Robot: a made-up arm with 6 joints.
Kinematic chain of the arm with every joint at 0, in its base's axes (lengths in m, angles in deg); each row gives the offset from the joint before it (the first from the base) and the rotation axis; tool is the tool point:
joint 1: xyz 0 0 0.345 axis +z
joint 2: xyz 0 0 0 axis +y
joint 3: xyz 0 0 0.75 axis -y
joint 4: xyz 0 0 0 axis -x
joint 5: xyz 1.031 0 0 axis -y
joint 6: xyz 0 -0.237 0 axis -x
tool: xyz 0 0 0
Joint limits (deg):
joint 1: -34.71..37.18
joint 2: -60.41..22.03
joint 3: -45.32..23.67
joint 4: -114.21..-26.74
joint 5: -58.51..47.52
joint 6: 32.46..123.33
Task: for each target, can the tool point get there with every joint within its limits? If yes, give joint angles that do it. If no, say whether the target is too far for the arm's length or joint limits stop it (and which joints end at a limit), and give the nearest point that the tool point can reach.
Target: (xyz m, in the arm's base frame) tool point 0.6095 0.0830 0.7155
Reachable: yes | joints 17.53 -33.64 -35.94 -63.85 -27.31 45.39
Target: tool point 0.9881 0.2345 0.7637
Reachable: yes | joints 24.54 0.84 -10.46 -33.76 -5.80 108.15
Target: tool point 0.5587 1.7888 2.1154
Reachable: no: too far | nearest point 0.6762 0.6349 1.4151 | short by 1.355 m
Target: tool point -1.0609 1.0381 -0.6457
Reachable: no: joint limits stop it (at a limit: joint 1, joint 2, joint 3, joint 4) | nearest point 0.3228 0.3668 0.0055 | short by 1.670 m
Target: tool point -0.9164 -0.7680 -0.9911
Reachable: no: joint limits stop it (at a limit: joint 1, joint 2, joint 3) | nearest point 0.3334 -0.4195 0.0197 | short by 1.645 m
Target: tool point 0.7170 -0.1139 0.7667
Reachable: yes | joints -11.66 -23.41 -25.19 -98.09 -39.78 91.73
